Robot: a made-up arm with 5 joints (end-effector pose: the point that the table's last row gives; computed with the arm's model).
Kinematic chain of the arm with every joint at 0, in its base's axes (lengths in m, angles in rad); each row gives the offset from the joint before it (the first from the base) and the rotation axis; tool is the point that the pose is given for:
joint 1: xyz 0 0 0.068 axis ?
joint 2: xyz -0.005 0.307 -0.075 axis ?
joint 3: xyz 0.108 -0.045 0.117 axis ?
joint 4: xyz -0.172 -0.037 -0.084 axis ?
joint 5: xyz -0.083 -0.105 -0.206 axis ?
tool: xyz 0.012 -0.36 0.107
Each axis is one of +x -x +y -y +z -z.
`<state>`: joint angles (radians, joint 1 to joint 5).
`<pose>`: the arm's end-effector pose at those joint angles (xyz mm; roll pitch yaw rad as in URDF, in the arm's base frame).
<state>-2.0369 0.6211 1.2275 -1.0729 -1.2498</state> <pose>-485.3 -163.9 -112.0 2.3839 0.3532 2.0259</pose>
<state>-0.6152 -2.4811 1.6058 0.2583 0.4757</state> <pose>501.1 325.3 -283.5 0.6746 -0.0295 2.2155</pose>
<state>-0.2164 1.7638 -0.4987 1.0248 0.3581</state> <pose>320.7 -57.3 8.4 3.0421 0.0836 -2.6587</pose>
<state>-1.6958 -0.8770 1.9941 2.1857 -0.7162</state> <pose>470.1 -314.3 491.0 -1.5725 -1.2293 2.4115</pose>
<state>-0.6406 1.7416 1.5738 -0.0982 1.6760</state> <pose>-569.2 264.2 -296.6 2.9739 -0.6342 1.5656</pose>
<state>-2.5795 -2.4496 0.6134 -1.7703 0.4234</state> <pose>390.0 276.1 282.1 0.0850 0.7736 2.8242</pose>
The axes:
joint 1: -x
joint 2: -y
joint 3: -x
joint 4: -y
joint 5: -y

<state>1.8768 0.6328 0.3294 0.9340 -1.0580</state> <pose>-13.5 144.9 302.8 -2.1647 0.1104 0.5059</pose>
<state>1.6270 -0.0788 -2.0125 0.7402 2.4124</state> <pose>-15.3 -287.5 -754.6 2.7559 0.0146 3.0588</pose>
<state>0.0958 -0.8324 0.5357 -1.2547 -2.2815</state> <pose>-60.2 -220.2 422.2 -2.0186 -1.0808 2.4993</pose>
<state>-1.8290 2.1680 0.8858 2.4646 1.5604</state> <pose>-510.9 190.2 18.6 2.5181 0.5409 0.4779</pose>
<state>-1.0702 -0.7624 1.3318 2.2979 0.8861</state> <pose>493.1 -202.6 213.0 -3.0057 -0.2959 -2.4381</pose>
